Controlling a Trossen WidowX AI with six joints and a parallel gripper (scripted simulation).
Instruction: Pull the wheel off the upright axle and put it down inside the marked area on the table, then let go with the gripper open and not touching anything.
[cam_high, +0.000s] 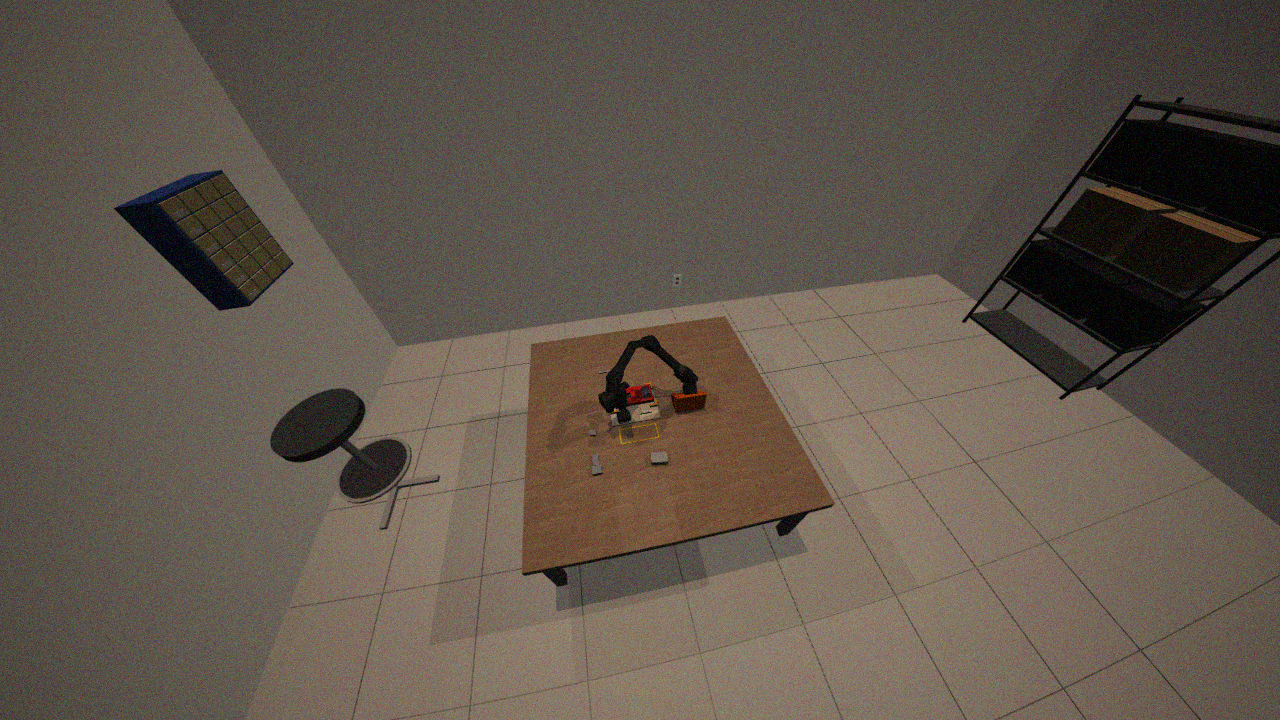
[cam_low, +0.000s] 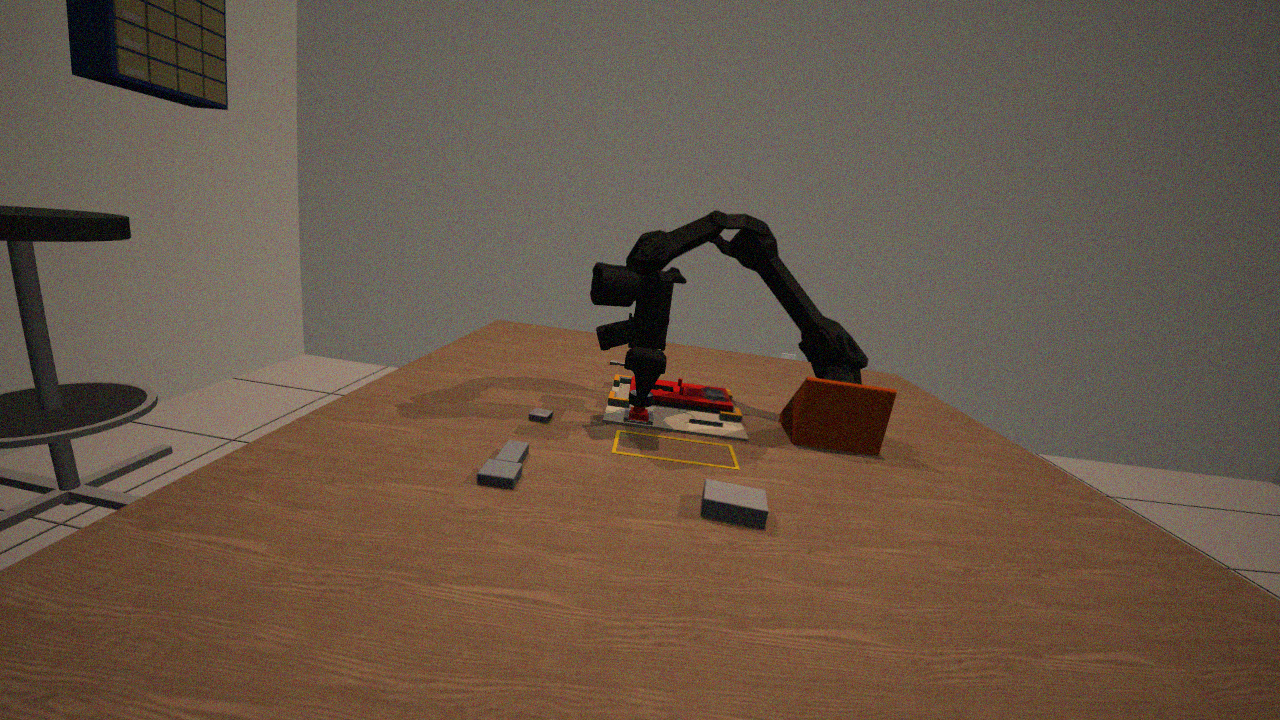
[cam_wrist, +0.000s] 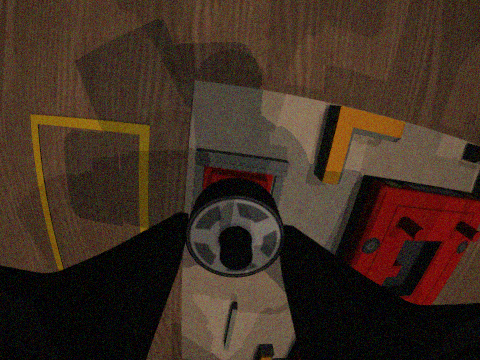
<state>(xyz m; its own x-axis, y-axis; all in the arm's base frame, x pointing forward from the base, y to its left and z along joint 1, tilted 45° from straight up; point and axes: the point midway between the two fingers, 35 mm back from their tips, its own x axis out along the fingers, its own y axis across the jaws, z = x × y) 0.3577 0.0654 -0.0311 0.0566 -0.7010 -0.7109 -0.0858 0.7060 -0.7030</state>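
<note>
Right now my gripper tip is 100 mm to the left of the pale board, 50 mm past it and 30 mm above it.
</note>
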